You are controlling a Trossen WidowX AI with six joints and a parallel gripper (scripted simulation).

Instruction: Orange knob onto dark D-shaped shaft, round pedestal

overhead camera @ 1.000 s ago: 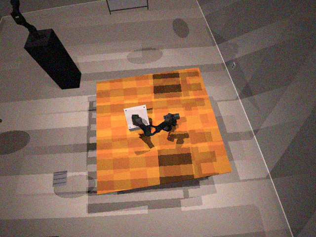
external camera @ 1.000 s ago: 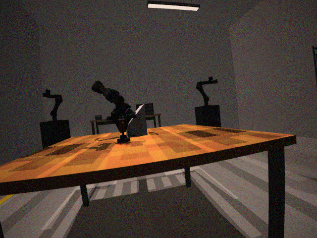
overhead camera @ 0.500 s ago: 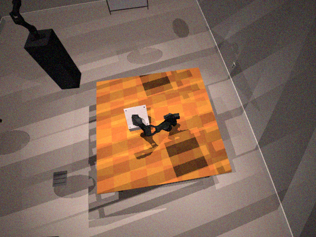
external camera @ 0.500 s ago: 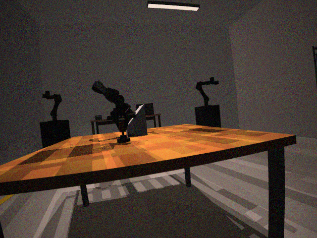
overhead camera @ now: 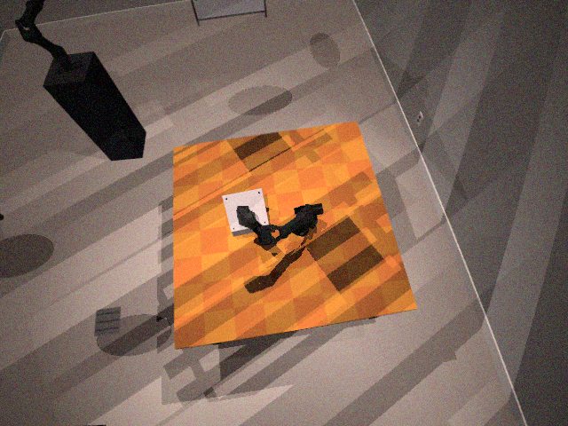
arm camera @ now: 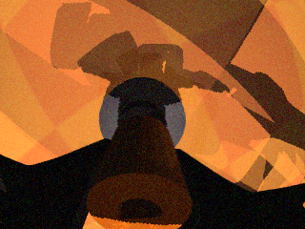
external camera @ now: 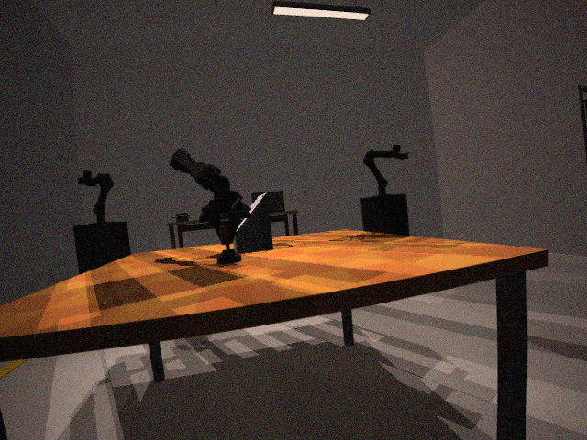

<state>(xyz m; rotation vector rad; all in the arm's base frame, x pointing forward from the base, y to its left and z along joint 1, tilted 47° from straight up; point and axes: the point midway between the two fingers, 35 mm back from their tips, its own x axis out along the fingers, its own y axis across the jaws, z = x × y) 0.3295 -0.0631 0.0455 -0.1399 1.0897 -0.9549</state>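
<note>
The orange knob is 20 mm above my gripper tip. Also, from my gripper tip: round dark pedestal 40 mm below.
</note>
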